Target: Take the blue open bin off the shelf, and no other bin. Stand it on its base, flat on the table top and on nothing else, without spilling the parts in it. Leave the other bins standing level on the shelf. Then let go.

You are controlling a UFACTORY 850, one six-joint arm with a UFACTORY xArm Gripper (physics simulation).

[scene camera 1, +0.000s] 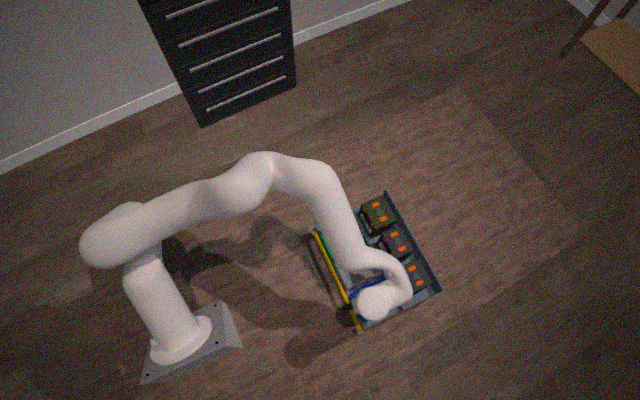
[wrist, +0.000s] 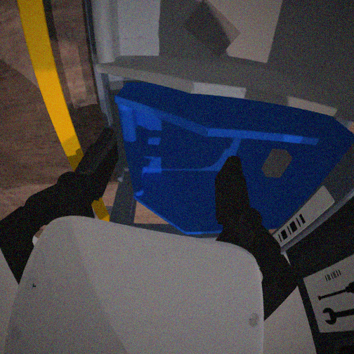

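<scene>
The blue open bin (scene camera 1: pixel 369 285) (wrist: pixel 180 187) sits at the near end of the shelf (scene camera 1: pixel 420 251), mostly hidden by the arm in the scene view. A grey six-sided part (wrist: pixel 276 163) shows inside it. My gripper (wrist: pixel 170 154) is open. In the wrist view its left finger is outside the bin's left wall, by the shelf's yellow front strip (scene camera 1: pixel 330 262) (wrist: pixel 50 90), and its right finger is over the bin's inside. That wall lies between the fingers; I cannot tell whether either finger touches it. The gripper is hidden under the wrist in the scene view.
A grey open bin (wrist: pixel 150 76) with parts stands directly beside the blue bin. A sliver of a green bin (scene camera 1: pixel 323 244) shows beyond the arm. Dark boxes with orange marks (scene camera 1: pixel 380 212) (scene camera 1: pixel 396 242) (scene camera 1: pixel 416 277) stand along the shelf's back. A black drawer cabinet (scene camera 1: pixel 240 60) stands farther off.
</scene>
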